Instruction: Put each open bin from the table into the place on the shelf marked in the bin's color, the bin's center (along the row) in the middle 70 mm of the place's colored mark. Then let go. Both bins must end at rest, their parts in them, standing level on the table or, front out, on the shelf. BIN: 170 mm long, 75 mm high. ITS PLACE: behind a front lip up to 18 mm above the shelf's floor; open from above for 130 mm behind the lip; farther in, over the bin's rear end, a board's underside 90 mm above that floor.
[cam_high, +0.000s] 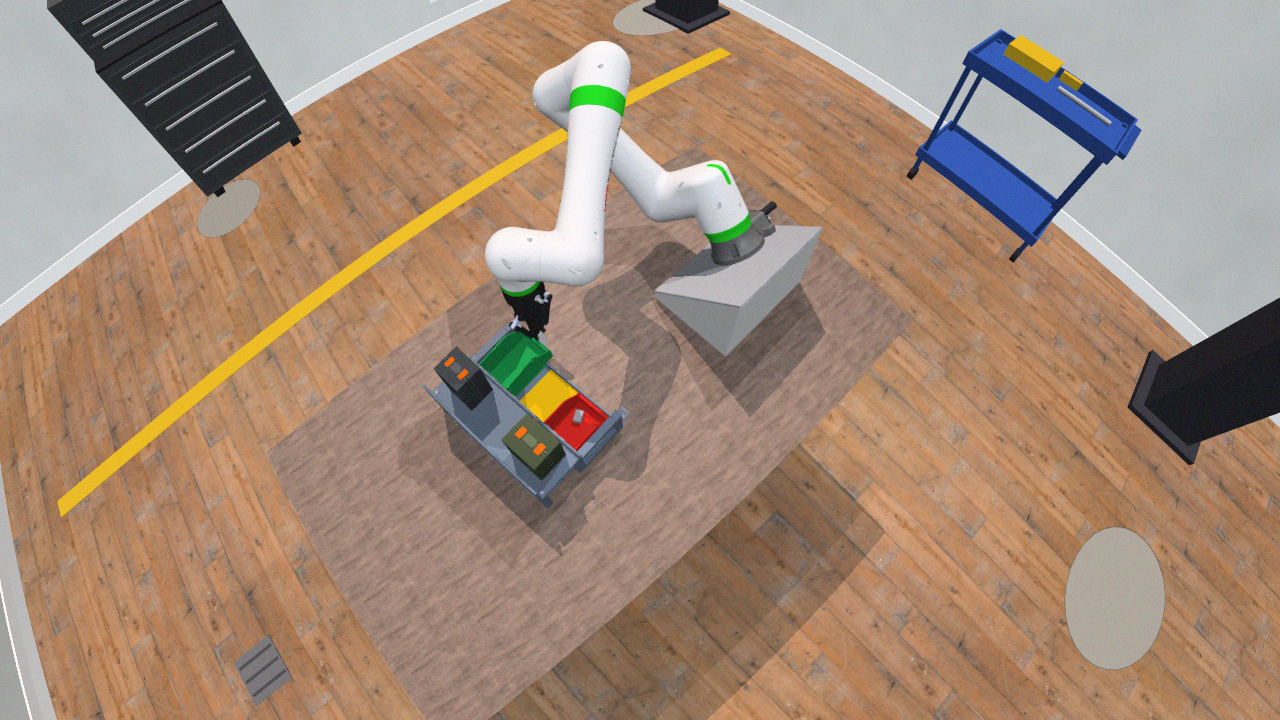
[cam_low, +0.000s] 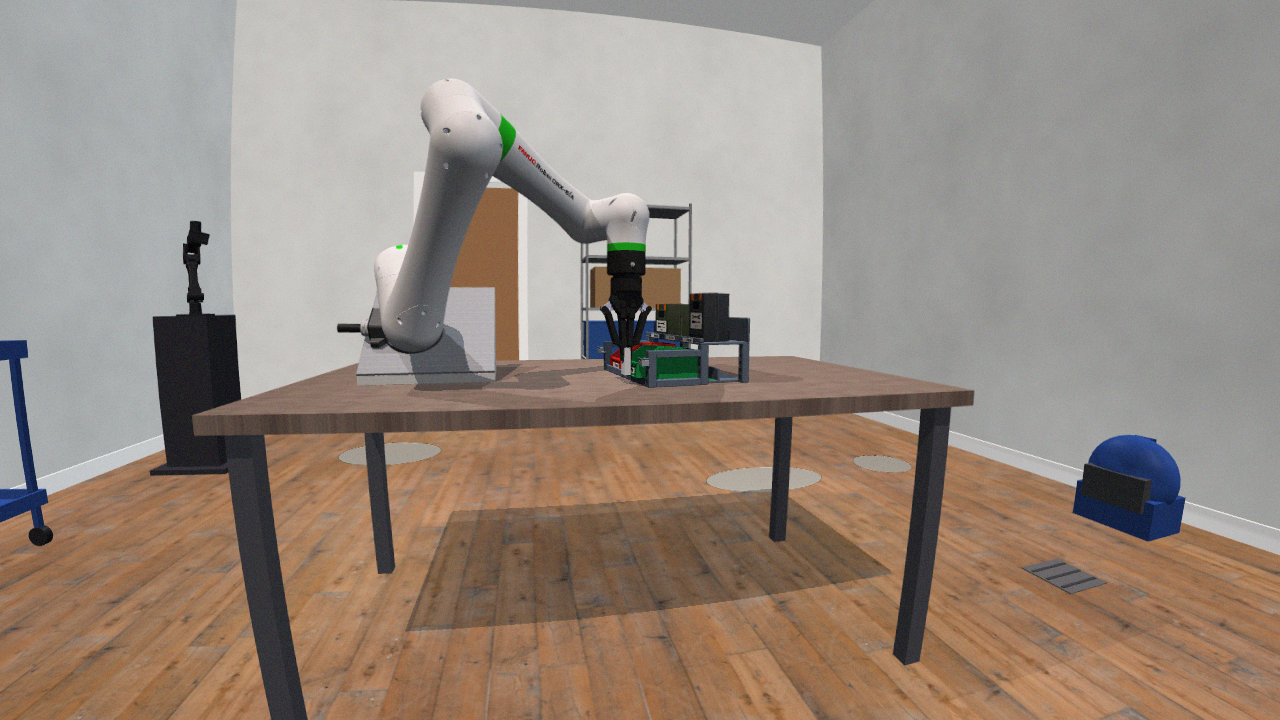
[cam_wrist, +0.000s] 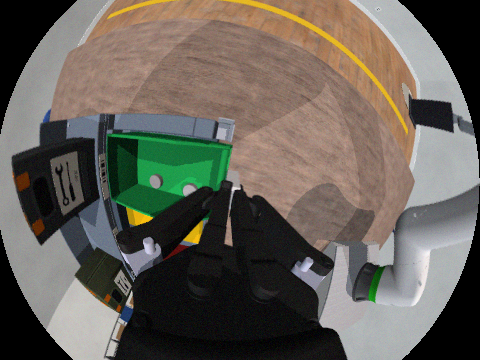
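Now: the green bin 100 mm ahead of my hand, 10 mm to the left of it and 10 mm below it. From my hand the other things lie so: red bin: 100 mm ahead, 240 mm to the left, 10 mm below.
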